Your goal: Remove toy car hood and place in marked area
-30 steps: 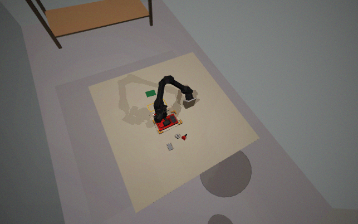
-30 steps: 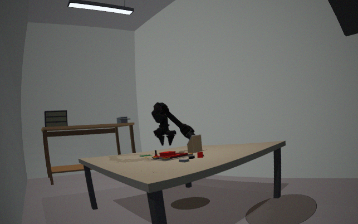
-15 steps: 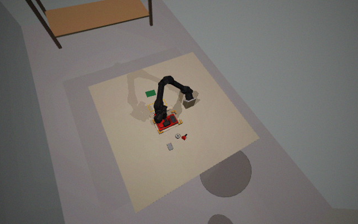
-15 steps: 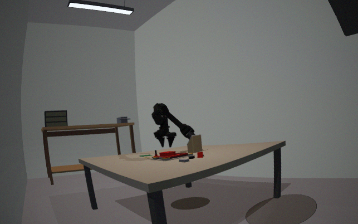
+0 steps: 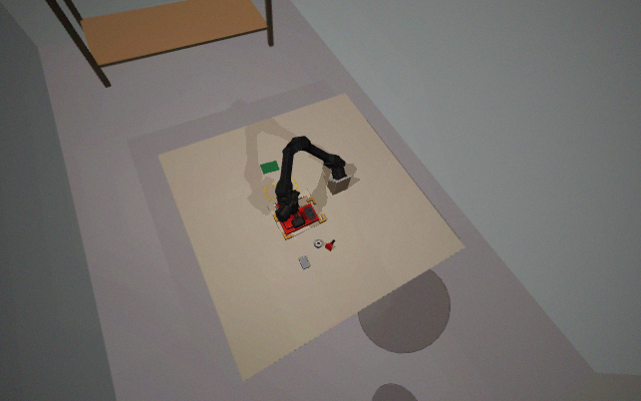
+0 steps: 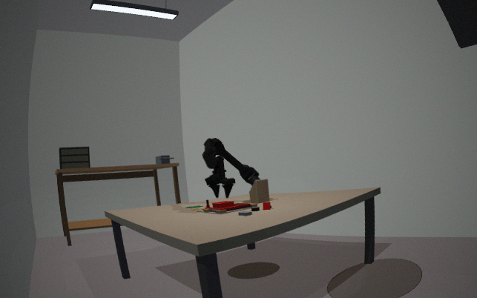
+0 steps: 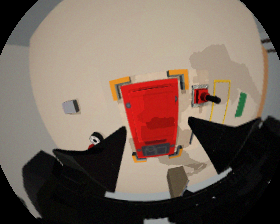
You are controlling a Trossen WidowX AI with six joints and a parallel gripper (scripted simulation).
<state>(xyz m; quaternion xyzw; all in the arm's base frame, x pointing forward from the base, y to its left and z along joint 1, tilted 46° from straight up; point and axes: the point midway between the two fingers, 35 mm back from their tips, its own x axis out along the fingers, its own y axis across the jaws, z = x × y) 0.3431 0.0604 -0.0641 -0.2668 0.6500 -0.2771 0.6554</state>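
My gripper tip is 3 cm above the red hood. Round my gripper tip: green patch: 4 cm behind, 38 cm to the right, 7 cm below.
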